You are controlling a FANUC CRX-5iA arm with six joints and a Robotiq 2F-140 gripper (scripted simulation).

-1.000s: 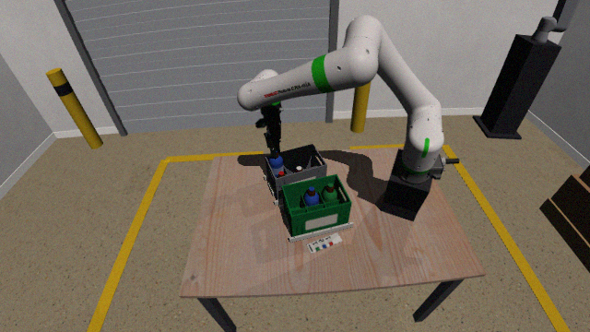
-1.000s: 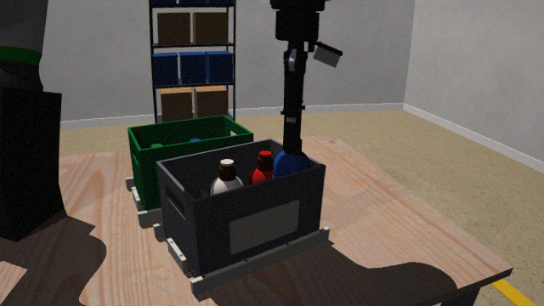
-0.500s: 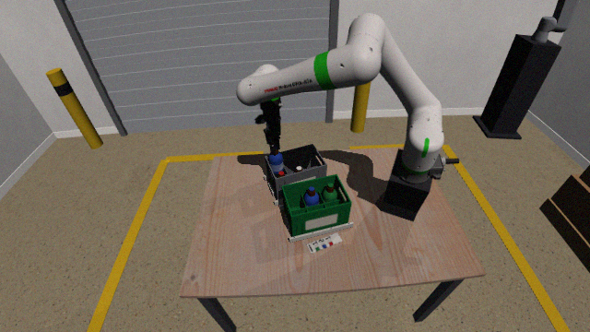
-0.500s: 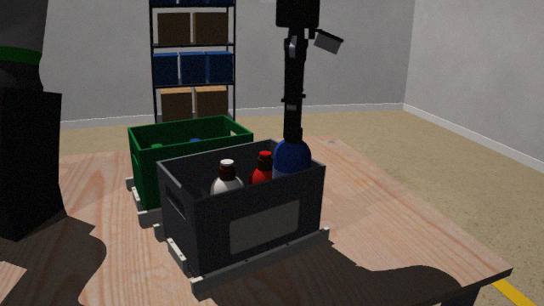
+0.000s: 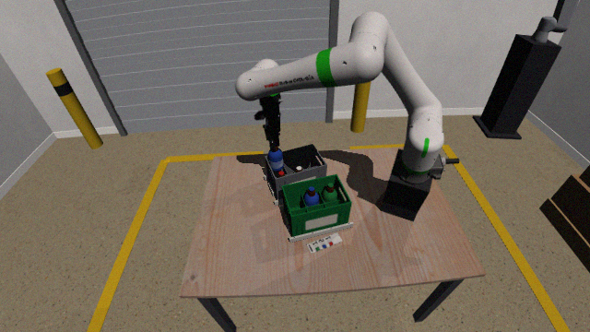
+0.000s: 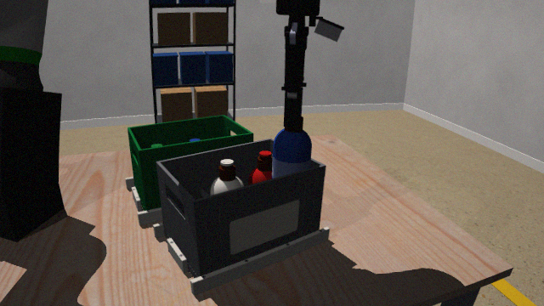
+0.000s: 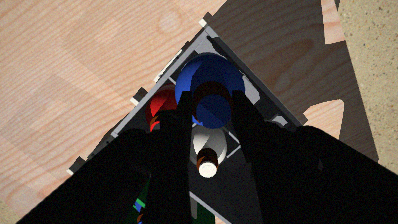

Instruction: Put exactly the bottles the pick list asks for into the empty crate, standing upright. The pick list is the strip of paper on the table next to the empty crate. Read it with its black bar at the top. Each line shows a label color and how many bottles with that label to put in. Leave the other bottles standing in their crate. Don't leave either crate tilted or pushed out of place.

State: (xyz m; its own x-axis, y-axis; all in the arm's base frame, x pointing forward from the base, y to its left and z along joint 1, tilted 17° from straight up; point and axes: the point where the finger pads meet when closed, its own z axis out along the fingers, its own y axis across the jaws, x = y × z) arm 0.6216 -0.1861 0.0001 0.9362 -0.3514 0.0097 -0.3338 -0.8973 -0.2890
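Right now my hand is 8 cm above the blue-label bottle. Also, from my hand: red-label bottle: 20 cm below, 8 cm to the left, 4 cm behind; then dark grey crate: 20 cm below, 10 cm behind; then white-label bottle: 20 cm below, 12 cm behind, 4 cm to the left.
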